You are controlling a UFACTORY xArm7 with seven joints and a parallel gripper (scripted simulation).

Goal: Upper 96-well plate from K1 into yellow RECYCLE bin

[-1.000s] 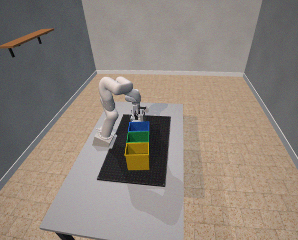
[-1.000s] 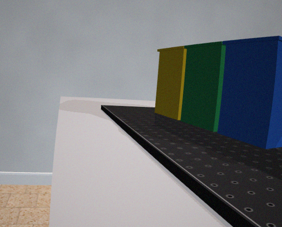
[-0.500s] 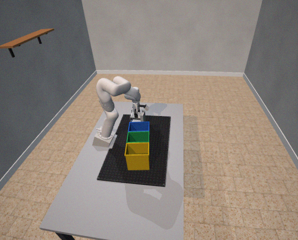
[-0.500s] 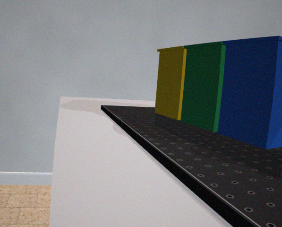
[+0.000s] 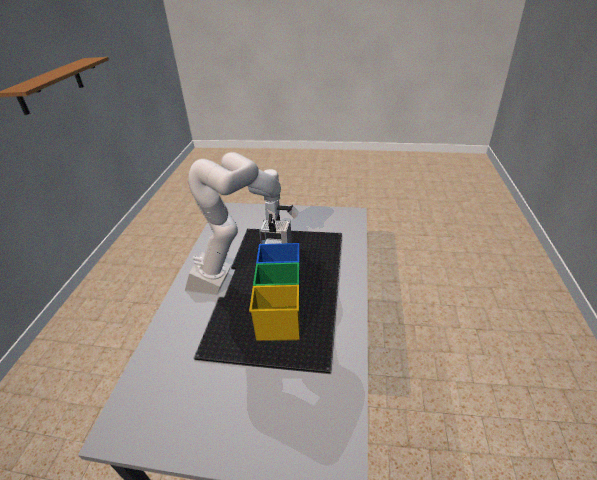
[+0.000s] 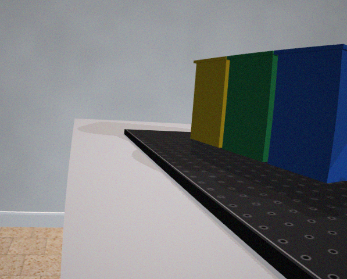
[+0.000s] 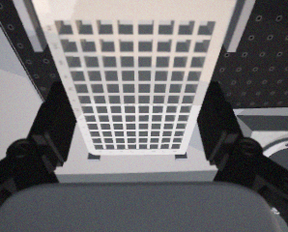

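My gripper is now 2 cm short of the yellow bin, 51 cm to the left of it and 7 cm above it. Round my hand: plate 1 cm below; green bin 2 cm ahead, 38 cm to the right, 7 cm below; blue bin 3 cm ahead, 25 cm to the right, 7 cm below.
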